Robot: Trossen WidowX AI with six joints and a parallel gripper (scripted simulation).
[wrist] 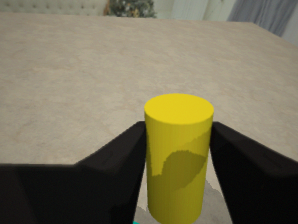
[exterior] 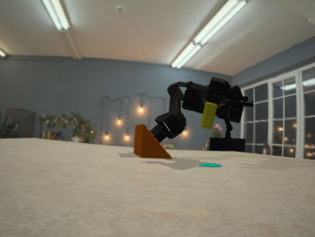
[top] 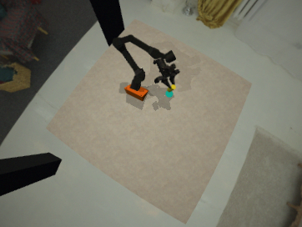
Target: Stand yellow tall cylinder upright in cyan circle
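The cyan circle lies 1 cm to the left of my gripper tip and 15 cm below it. The rest, counted from my gripper tip: yellow cylinder: 1 cm behind, 2 cm below.
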